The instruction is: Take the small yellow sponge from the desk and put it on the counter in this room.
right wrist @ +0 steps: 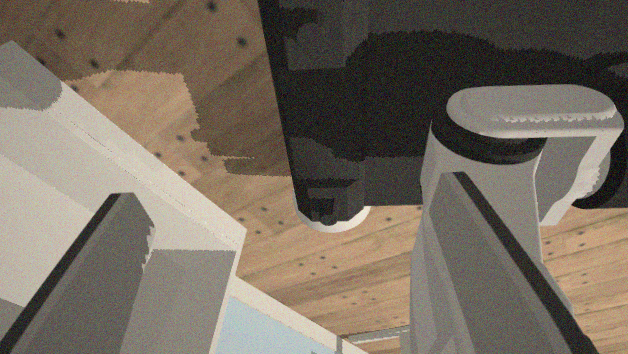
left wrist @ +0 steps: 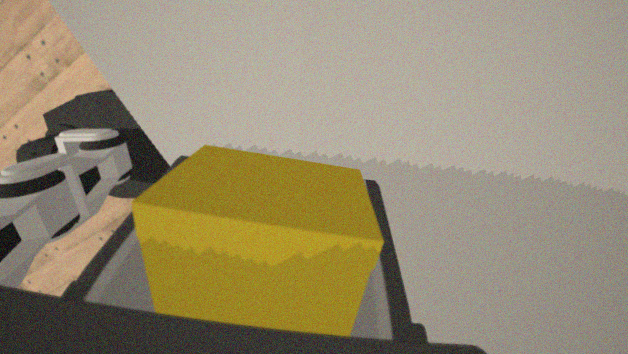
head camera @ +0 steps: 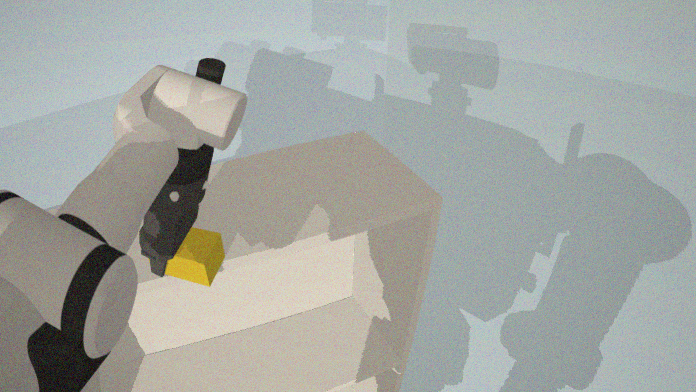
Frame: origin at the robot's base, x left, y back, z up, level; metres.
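Seen in the pictures: left gripper, fingertip midpoint: (left wrist: 278, 184) (head camera: 166, 257); right gripper, fingertip midpoint: (right wrist: 289, 201).
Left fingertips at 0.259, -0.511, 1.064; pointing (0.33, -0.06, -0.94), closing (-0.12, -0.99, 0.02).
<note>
A point is followed by its place in that frame, as x, y, z.
The small yellow sponge (head camera: 195, 255) {0.191, -0.479, 1.105} (left wrist: 260, 240) {0.264, -0.512, 1.108} is a yellow block. My left gripper (head camera: 186, 264) {0.259, -0.511, 1.064} (left wrist: 278, 184) {0.259, -0.511, 1.064} is shut on it, with a finger on either side, and points downward. The sponge is over a pale beige flat-topped piece of furniture (head camera: 280, 190) {0.110, -0.705, 1.061} (left wrist: 450, 100) {0.293, -0.577, 1.061}, which looks like the counter. Whether the sponge touches that top, I cannot tell. My right gripper (right wrist: 289, 201) {-0.223, 0.018, 0.556} is open and empty, its fingers wide apart beside the pale furniture. The desk cannot be made out in these views.
An open hollow part (head camera: 250, 300) {0.229, -0.788, 0.680} (right wrist: 40, 220) {0.237, -0.784, 0.200} with inner walls lies on the near side of the pale furniture. Blue-grey wall (head camera: 625, 125) {-0.369, -0.523, 1.306} with shadows stands behind it. Wooden floor (left wrist: 30, 30) {0.474, 0.670, 0.001} (right wrist: 320, 280) {0.908, -0.084, 0.001} and my dark base (right wrist: 400, 125) {0.011, 0.136, 0.169} show in the wrist views.
</note>
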